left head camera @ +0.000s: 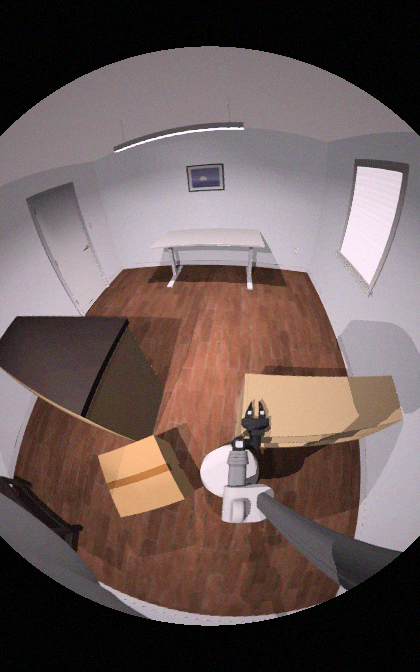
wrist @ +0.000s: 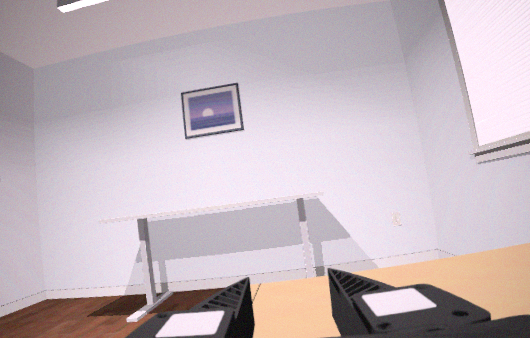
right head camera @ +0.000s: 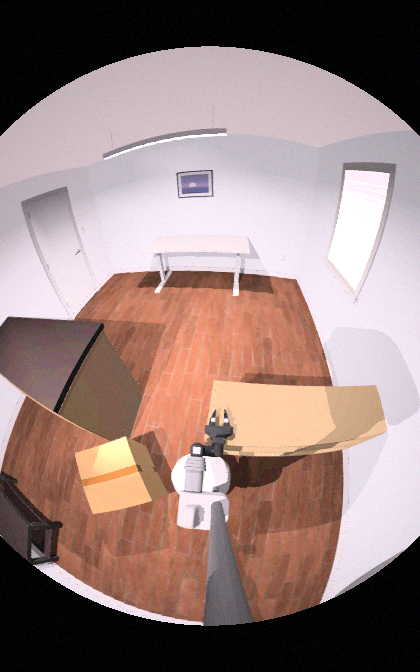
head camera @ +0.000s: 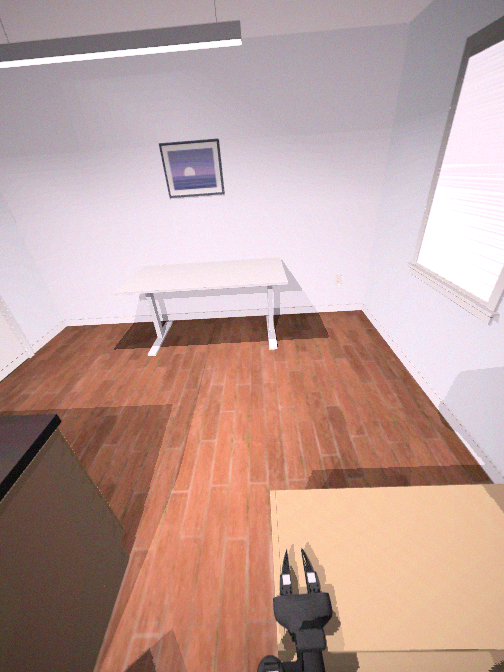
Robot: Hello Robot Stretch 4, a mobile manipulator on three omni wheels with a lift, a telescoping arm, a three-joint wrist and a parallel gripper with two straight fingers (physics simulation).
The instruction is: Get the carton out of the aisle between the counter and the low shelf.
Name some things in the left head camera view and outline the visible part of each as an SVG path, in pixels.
A carton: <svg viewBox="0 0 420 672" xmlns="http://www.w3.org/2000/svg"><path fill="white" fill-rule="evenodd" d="M169 442L155 435L150 435L136 442L97 455L107 487L120 517L179 501L194 490Z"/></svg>
